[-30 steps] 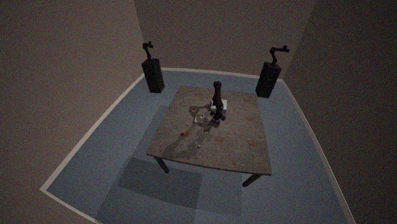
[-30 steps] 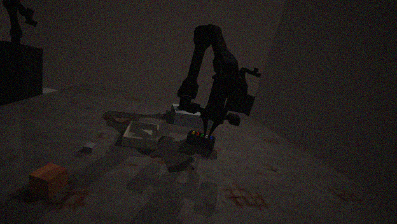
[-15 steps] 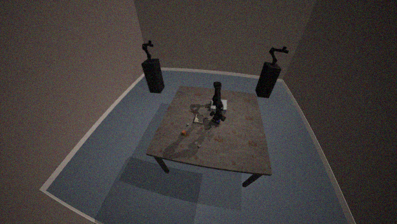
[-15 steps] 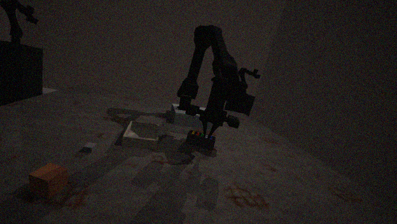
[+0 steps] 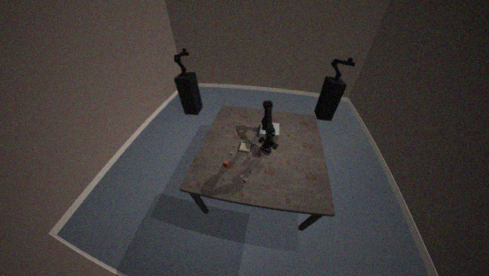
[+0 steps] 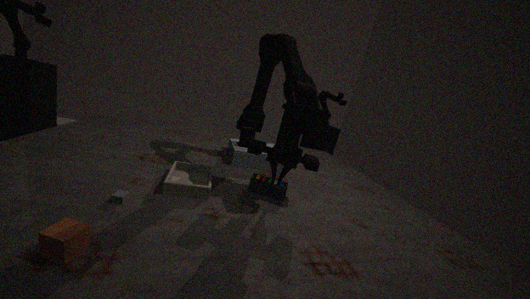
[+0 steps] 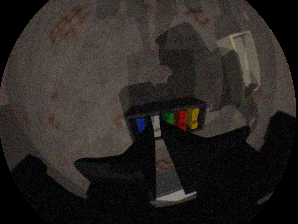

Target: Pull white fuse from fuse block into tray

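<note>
My gripper tip is now 220 mm to the left of the white tray, 30 mm above it and 20 mm past it. Also, from my gripper tip: white fuse: 10 mm below; then orange cube: 370 mm to the right, 220 mm ahead, 20 mm below.
</note>
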